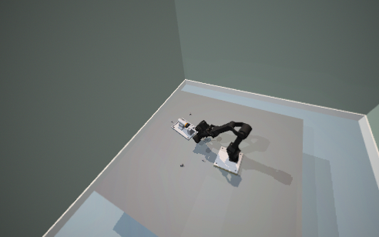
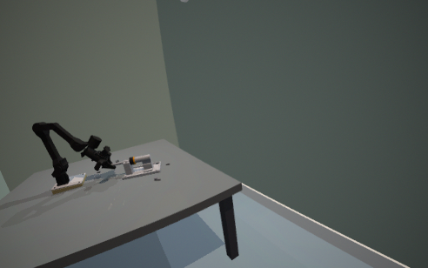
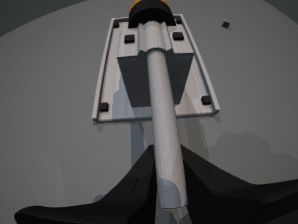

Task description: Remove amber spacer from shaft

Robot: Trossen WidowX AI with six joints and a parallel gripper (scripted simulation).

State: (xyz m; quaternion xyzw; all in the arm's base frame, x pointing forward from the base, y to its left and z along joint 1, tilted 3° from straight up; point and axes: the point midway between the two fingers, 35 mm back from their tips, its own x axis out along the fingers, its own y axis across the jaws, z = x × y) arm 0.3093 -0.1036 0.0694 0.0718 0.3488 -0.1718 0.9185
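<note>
The grey steel shaft lies 50 mm ahead of my gripper tip, 20 mm to the right of it and 20 mm above it. The rest, counted from my gripper tip: grey support block: 160 mm ahead, 60 mm to the right, 10 mm below; amber spacer: 120 mm ahead, 50 mm to the right, 20 mm above; black spacer: 100 mm ahead, 40 mm to the right, 20 mm above.
</note>
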